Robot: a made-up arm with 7 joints.
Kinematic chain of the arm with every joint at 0, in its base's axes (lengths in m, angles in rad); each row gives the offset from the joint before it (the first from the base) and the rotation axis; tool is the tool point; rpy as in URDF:
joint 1: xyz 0 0 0.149 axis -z
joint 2: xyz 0 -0.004 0.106 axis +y
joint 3: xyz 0 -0.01 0.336 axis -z
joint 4: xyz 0 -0.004 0.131 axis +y
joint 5: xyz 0 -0.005 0.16 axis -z
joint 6: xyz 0 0 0.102 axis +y
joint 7: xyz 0 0 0.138 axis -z
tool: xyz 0 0 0 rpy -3.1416 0 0
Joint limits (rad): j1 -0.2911..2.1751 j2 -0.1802..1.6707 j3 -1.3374..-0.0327 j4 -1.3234..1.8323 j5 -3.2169..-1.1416 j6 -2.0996..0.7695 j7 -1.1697..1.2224
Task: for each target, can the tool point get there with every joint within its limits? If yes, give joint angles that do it. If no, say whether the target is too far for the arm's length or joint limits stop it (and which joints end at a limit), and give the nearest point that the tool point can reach.
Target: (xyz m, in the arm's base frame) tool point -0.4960 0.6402 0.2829
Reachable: no: joint limits stop it (at a limit: joint 2, joint 4, joint 6) | nearest point -0.2766 0.3571 0.6432 | short by 0.508 m
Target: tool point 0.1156 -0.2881 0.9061
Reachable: yes | joints 0.2634 0.3815 -0.7045 -0.9688 -1.9850 -1.3994 -0.5903
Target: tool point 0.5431 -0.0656 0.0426
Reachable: yes | joints -0.0947 1.5027 -0.1392 1.1590 -1.9128 -1.7826 -0.2346
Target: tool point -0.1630 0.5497 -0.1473
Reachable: no: joint limits stop it (at a limit: joint 1, joint 2, joint 4) | nearest point 0.1982 0.3571 0.0209 | short by 0.443 m
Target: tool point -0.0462 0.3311 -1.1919
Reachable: no: too far | nearest point 0.3170 0.1763 -0.1651 | short by 1.100 m
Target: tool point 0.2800 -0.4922 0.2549
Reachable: yes | joints 1.1244 1.0335 -0.5986 1.1863 -2.2273 -1.6105 0.2502
